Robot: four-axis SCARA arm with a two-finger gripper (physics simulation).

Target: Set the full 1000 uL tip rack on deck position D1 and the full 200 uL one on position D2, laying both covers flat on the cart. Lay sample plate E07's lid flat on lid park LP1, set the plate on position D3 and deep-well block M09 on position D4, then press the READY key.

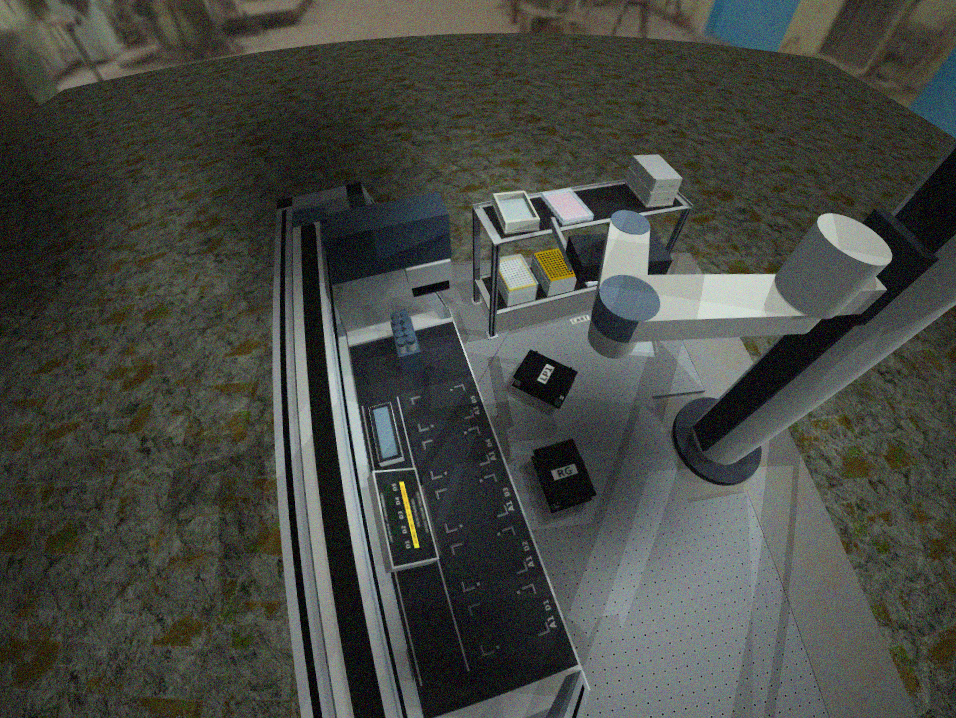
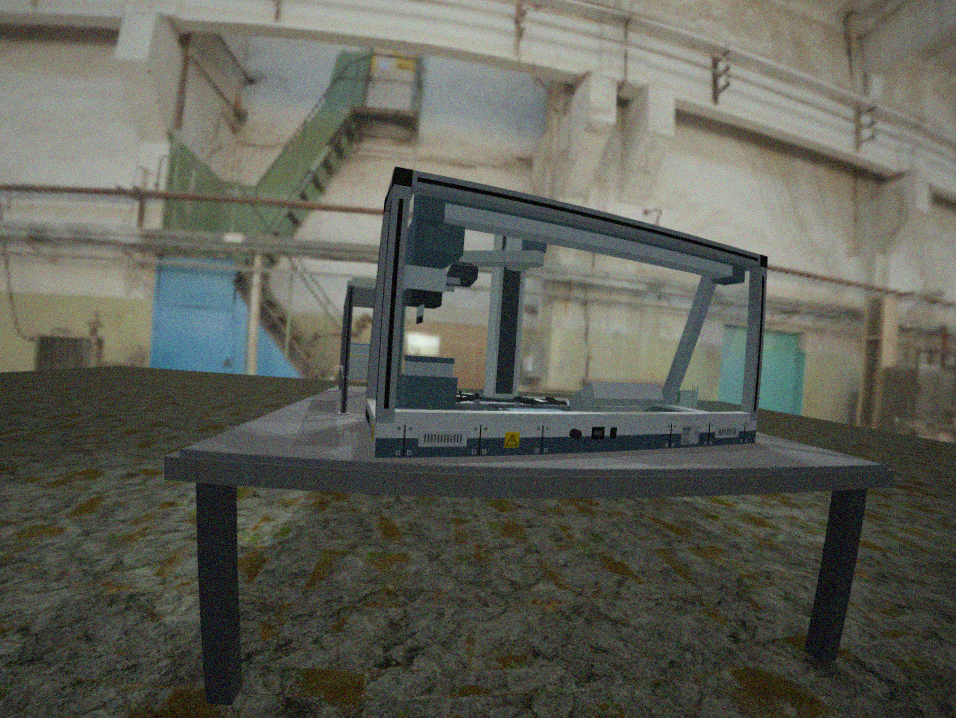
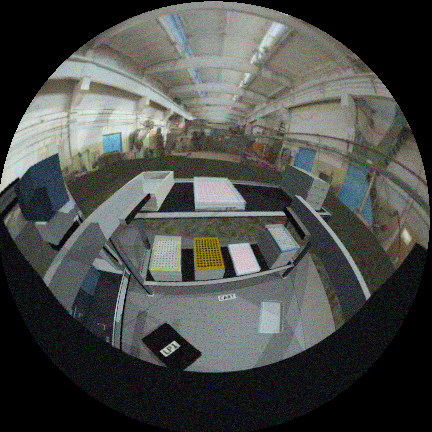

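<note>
My gripper (image 3: 219, 192) (image 2: 419, 315) is open and empty, its fingers wide apart; it hangs by the cart (image 3: 215, 215) (image 1: 493, 287). Plate E07 (image 3: 218, 192) (image 1: 568, 205), pink-topped, lies on the top shelf beyond it. On the lower shelf stand a white rack with a yellow rim (image 3: 166, 255) (image 1: 516, 279), a yellow-topped rack (image 3: 208, 254) (image 1: 554, 268), a pink-topped plate (image 3: 244, 258) and a blue-rimmed rack (image 3: 281, 240). Black lid park LP1 (image 1: 544, 377) (image 3: 171, 346) stands on the table. The black deck (image 1: 502, 641) bears D1 to D4 marks. Block M09's label and the READY key are not readable.
A cream open box (image 1: 516, 211) (image 3: 155, 192) and a stack of grey blocks (image 1: 654, 181) (image 3: 306, 187) stand at opposite ends of the top shelf. Black stand RG (image 1: 562, 476) is beside the deck. A blue tube rack (image 1: 404, 333) sits at the deck's far end. A frame (image 2: 587, 217) spans the deck.
</note>
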